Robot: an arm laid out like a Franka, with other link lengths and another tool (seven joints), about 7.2 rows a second.
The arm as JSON. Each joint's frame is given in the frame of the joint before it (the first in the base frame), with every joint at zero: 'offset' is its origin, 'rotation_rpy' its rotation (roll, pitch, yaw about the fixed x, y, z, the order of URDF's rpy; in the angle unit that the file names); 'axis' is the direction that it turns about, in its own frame. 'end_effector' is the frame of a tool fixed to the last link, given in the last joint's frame.
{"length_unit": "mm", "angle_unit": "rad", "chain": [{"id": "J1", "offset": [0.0, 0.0, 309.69], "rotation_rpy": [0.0, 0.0, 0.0], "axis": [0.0, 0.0, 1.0]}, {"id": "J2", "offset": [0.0, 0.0, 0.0], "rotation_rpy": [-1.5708, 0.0, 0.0], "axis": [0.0, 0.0, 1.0]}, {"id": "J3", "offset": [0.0, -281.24, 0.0], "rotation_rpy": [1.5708, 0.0, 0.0], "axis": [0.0, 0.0, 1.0]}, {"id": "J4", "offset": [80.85, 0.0, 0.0], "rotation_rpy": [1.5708, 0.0, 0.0], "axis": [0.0, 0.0, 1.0]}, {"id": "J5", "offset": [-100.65, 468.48, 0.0], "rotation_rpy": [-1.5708, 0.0, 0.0], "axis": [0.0, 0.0, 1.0]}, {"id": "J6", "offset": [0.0, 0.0, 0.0], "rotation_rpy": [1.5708, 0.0, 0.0], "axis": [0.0, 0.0, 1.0]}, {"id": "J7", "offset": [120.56, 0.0, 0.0], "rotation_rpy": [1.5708, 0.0, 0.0], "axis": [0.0, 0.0, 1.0]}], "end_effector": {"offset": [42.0, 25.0, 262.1], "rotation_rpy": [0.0, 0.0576, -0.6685]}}
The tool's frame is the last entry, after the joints.
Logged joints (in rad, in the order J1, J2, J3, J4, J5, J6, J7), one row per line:
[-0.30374, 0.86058, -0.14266, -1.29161, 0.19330, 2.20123, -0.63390]
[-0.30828, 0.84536, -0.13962, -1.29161, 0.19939, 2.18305, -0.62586]
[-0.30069, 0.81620, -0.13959, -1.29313, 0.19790, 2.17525, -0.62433]
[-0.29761, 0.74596, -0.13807, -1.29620, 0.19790, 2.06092, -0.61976]
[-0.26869, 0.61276, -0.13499, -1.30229, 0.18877, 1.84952, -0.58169]
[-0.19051, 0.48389, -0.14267, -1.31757, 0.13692, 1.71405, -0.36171]
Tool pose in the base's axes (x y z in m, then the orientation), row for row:
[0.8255, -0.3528, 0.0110, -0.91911, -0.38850, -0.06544, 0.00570]
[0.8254, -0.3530, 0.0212, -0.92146, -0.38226, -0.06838, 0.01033]
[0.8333, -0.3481, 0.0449, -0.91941, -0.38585, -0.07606, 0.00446]
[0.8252, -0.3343, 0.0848, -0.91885, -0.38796, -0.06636, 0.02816]
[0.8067, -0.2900, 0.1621, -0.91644, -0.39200, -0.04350, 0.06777]
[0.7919, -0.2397, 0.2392, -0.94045, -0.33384, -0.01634, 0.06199]
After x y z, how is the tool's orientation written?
As a quaternion, x y z w.
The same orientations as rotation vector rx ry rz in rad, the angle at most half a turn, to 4 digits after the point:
[-2.8770, -1.2161, -0.2048]
[-2.8760, -1.1931, -0.2134]
[-2.8802, -1.2088, -0.2383]
[-2.8360, -1.1974, -0.2048]
[-2.7611, -1.1810, -0.1311]
[-2.8433, -1.0093, -0.0494]

